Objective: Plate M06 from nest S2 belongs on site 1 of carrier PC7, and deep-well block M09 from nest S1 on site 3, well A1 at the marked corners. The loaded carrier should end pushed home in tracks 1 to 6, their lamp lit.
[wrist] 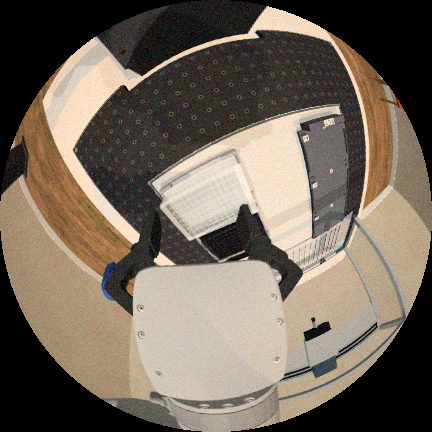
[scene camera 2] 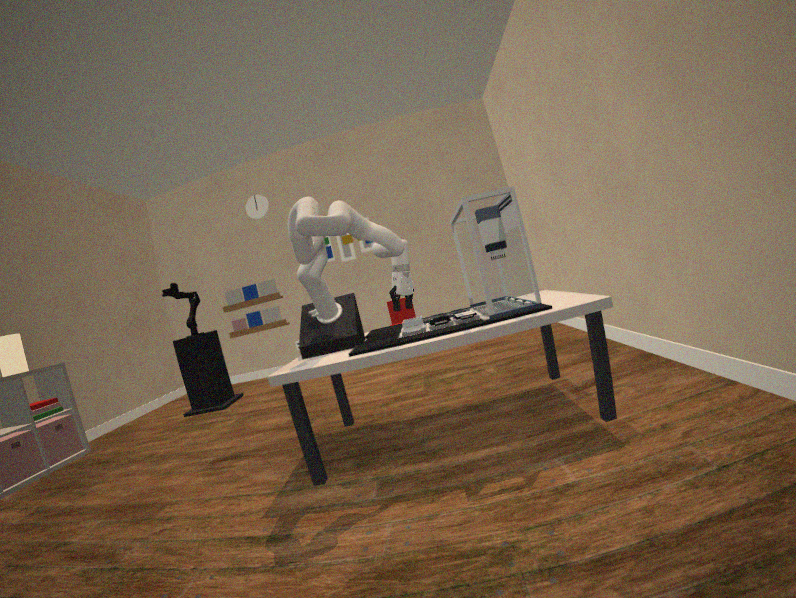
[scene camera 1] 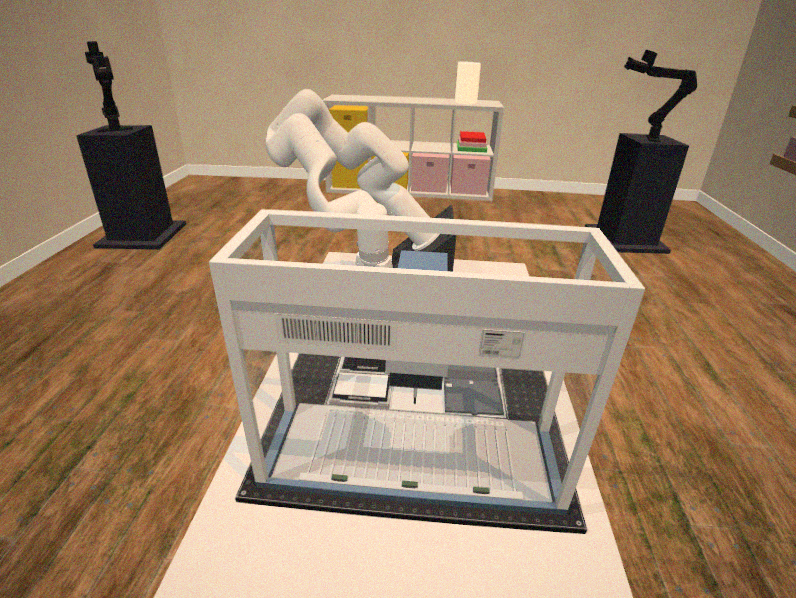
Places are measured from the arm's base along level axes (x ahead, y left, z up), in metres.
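Pixels of known places: gripper, fingertip midpoint: (wrist: 198,214) (scene camera 2: 403,309); arm's base at its link origin: (scene camera 2: 329,313) (scene camera 1: 428,237).
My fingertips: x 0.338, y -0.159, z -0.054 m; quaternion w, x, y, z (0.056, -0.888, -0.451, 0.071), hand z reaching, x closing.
Note:
Ahead of a thing's pixels: the offset from my fingertips to its top centre. Level surfaces: height alone.
My gripper (scene camera 2: 402,308) (wrist: 198,214) is open with nothing between its fingers. It points down above a white gridded block {0.027 m ahead, 0.003 m right, 0.049 m down} (wrist: 207,195) (scene camera 2: 412,325), which looks like the deep-well block. In the wrist view the fingertips overlap the block's lower side; there is a height gap in the second scene view. A black item {0.141 m ahead, 0.014 m right, 0.076 m down} (wrist: 223,242) lies beside the block. A white plate-like item (scene camera 1: 360,386) shows through the frame. The dark grey carrier {0.162 m ahead, 0.245 m left, 0.072 m down} (wrist: 326,180) (scene camera 1: 474,393) lies off the tracks (scene camera 1: 411,450) (wrist: 316,253). Labels on the plates are unreadable. No lit lamp can be made out.
A tall white frame enclosure (scene camera 1: 424,283) (scene camera 2: 471,257) stands over the track deck, with upright posts and a front panel. A black perforated board {0.102 m down} (wrist: 215,90) lies under the work area. A dark block (scene camera 2: 331,321) carries the arm base on the table {0.115 m down} (scene camera 2: 572,297).

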